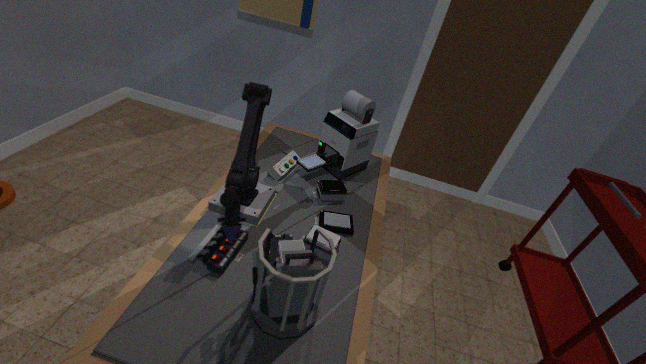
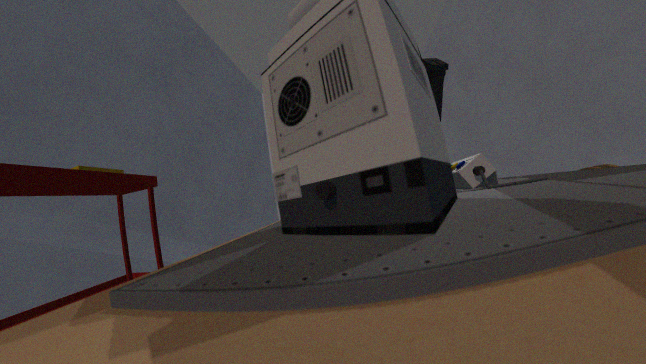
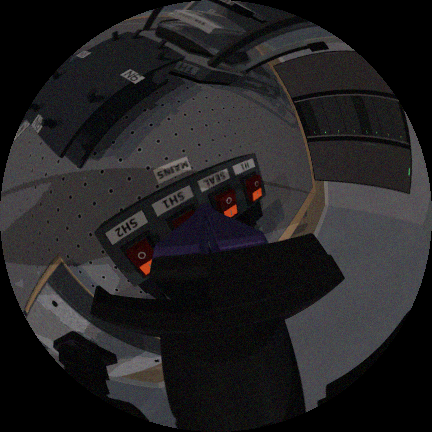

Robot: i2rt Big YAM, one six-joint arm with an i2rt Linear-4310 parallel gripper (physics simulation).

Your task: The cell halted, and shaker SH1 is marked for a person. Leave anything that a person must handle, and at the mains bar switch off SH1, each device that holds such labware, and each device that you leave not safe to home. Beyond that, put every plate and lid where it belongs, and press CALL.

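Pixels of known places: gripper, fingertip midpoint: (image 1: 230, 242) (image 3: 204, 209); arm's base, origin of the base link: (image 1: 245, 196).
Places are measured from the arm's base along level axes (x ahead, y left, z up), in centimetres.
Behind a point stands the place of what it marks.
Note:
My gripper (image 1: 231, 238) {x 7.5, y -30.2, z 1.9 cm} (image 3: 204, 209) {x 7.5, y -30.2, z 1.9 cm} is shut and empty, its purple fingertips over the SH1 switch (image 3: 183, 220) {x 7.6, y -28.2, z 1.5 cm} of the mains bar (image 1: 229, 260) {x 10.3, y -36.2, z -0.8 cm} (image 3: 149, 214) {x 9.4, y -26.0, z 0.3 cm}. The fingers hide most of that switch, so I cannot tell its state or whether they touch it. The SH2 switch (image 3: 141, 255) {x 7.2, y -23.4, z 1.5 cm}, SEAL switch (image 3: 228, 201) {x 6.6, y -33.3, z 1.5 cm} and H1 switch (image 3: 255, 186) {x 6.1, y -38.2, z 1.3 cm} show orange light. A white plate (image 1: 312, 161) {x 22.3, y 35.3, z 7.4 cm} is at the sealer (image 1: 361, 146) {x 45.1, y 51.1, z 16.5 cm} (image 2: 340, 145) {x 40.6, y 69.5, z 6.5 cm}. A light plate (image 1: 337, 220) {x 45.2, y 5.3, z -0.7 cm} sits in a black-framed holder; a white item (image 1: 324, 239) {x 42.6, y -14.4, z 4.5 cm} lies beside it. The button box (image 1: 281, 170) {x 8.7, y 24.8, z 3.0 cm} (image 2: 474, 172) {x 11.0, y 45.1, z 0.4 cm} has coloured buttons.
A tall round cage (image 1: 296, 278) {x 39.9, y -55.4, z 28.7 cm} stands near the front, with a white block (image 1: 291, 247) {x 33.9, y -40.0, z 22.5 cm} seen inside its rim. A black-topped device (image 1: 331, 188) {x 37.1, y 23.1, z 3.1 cm} stands mid-bench. A dark panel labelled N6 (image 3: 95, 95) {x 21.6, y -25.3, z 2.3 cm} lies beyond the bar. A red cart (image 1: 545, 290) (image 2: 75, 184) stands apart from the bench.

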